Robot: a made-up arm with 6 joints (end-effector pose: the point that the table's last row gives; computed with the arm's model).
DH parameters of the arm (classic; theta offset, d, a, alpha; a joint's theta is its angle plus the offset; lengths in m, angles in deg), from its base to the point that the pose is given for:
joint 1: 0 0.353 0 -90
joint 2: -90 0 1.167 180
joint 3: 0 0 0 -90
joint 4: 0 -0.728 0 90
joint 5: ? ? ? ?
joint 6: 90 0 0 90
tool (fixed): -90 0 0 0
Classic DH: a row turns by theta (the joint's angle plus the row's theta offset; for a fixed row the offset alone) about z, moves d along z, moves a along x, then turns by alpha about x.
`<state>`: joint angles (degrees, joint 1 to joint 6).
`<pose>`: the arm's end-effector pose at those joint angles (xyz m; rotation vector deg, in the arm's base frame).
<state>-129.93 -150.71 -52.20 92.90 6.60 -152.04</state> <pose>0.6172 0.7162 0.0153 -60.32 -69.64 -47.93</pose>
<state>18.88 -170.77 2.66 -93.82 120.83 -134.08</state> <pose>-0.8381 -0.2676 -0.4480 35.00 -12.66 -38.72</pose>
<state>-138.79 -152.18 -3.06 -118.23 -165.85 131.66</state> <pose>0.8721 0.5939 -0.1013 -94.77 115.09 99.14</pose>
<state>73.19 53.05 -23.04 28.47 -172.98 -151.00</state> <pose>0.5837 1.1113 0.3788 -65.39 -44.81 -89.27</pose>
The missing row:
joint 5: 0 0.27 0 -90
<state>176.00 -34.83 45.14 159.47 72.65 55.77</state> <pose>0.6138 -0.2964 2.0443 15.49 -149.11 -71.34</pose>
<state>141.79 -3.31 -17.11 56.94 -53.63 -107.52</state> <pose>-0.4539 0.5447 1.5642 -5.38 45.36 74.63</pose>
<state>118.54 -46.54 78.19 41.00 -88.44 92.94</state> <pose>0.8514 -1.1390 1.6531 -41.76 -59.77 45.79</pose>
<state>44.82 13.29 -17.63 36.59 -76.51 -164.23</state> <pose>0.8448 0.5338 1.2527 63.43 23.96 -75.74</pose>
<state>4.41 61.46 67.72 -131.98 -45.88 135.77</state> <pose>1.7516 0.3162 0.7904 -3.97 -38.22 37.26</pose>
